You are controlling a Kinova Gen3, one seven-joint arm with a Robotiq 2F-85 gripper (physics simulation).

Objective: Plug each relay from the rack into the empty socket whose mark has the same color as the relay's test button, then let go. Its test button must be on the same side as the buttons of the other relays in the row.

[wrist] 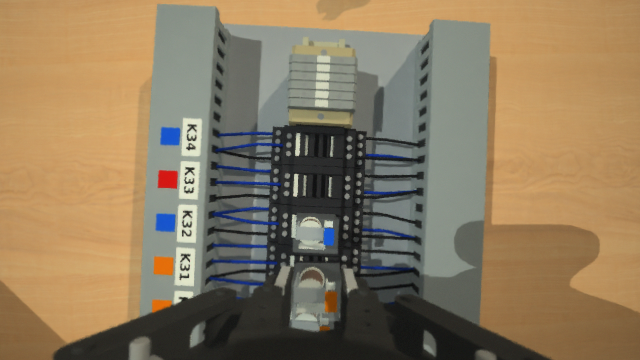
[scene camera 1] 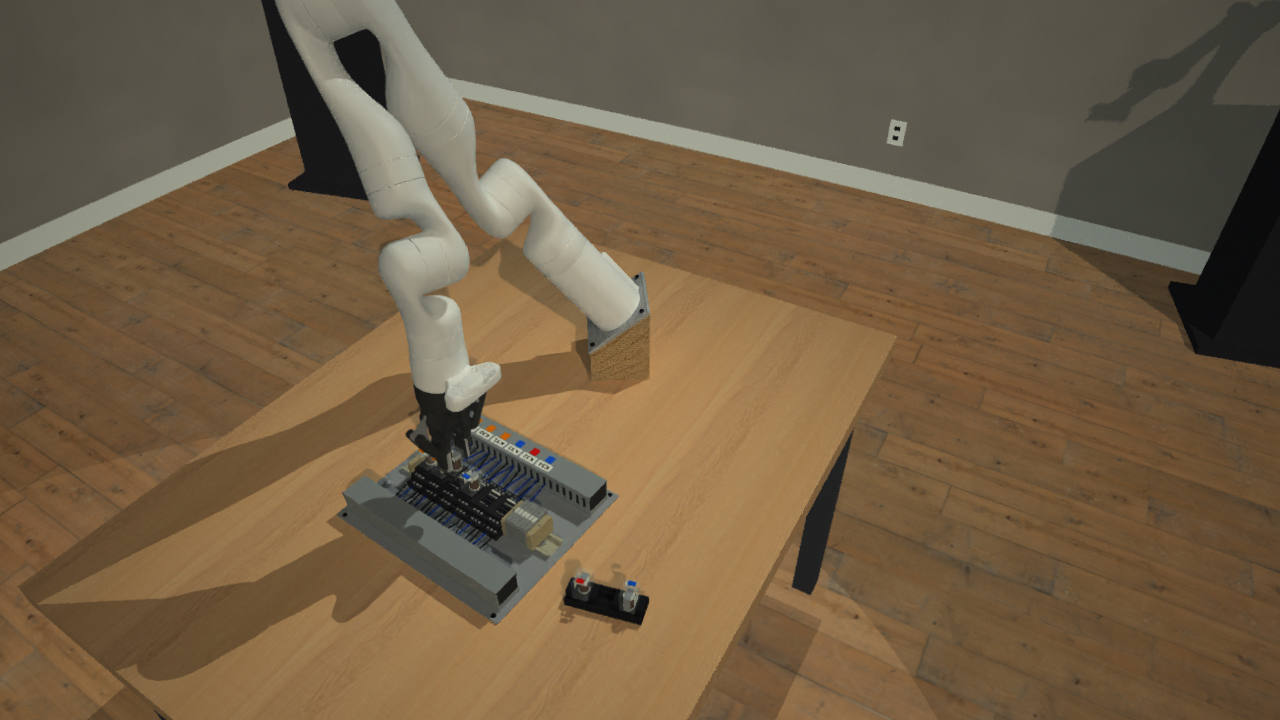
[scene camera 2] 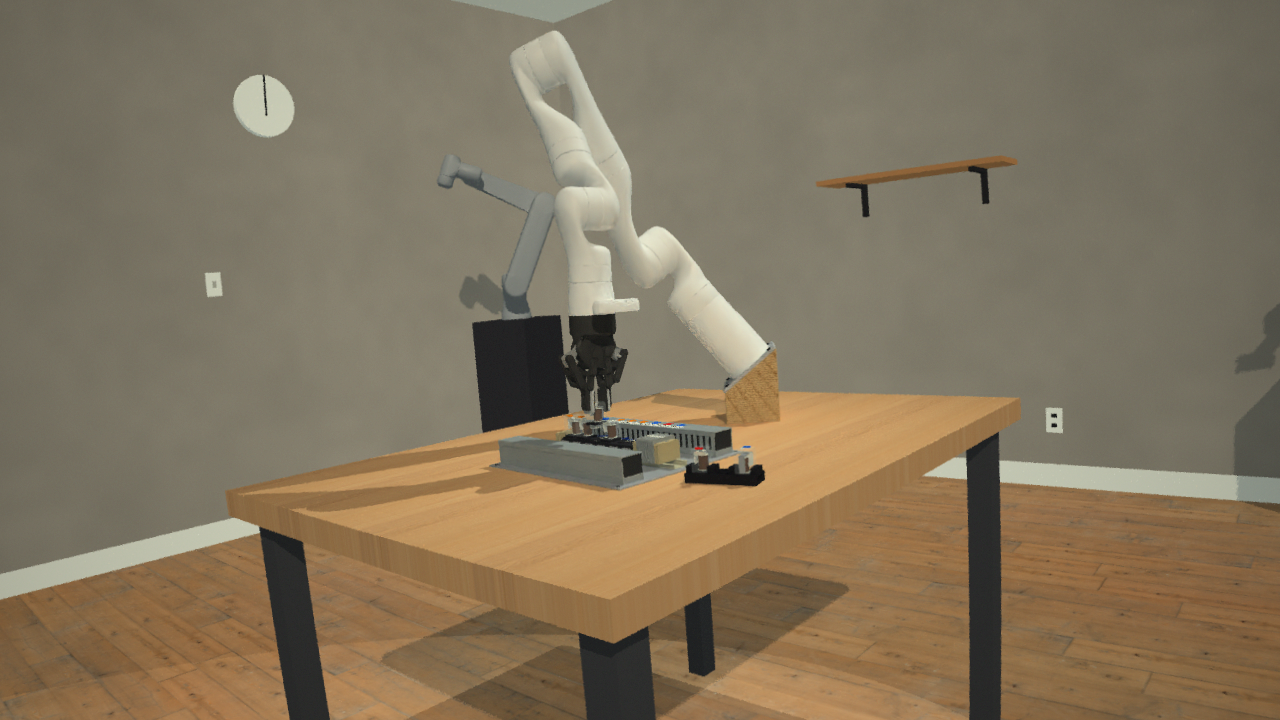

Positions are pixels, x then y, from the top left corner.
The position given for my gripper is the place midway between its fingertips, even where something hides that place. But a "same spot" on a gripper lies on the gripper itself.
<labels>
my gripper: wrist 316,284; scene camera 1; scene camera 2
same spot on my gripper: [scene camera 1: 462,431] = [scene camera 2: 605,378]
same spot on black rack: [scene camera 2: 715,475] = [scene camera 1: 598,608]
</labels>
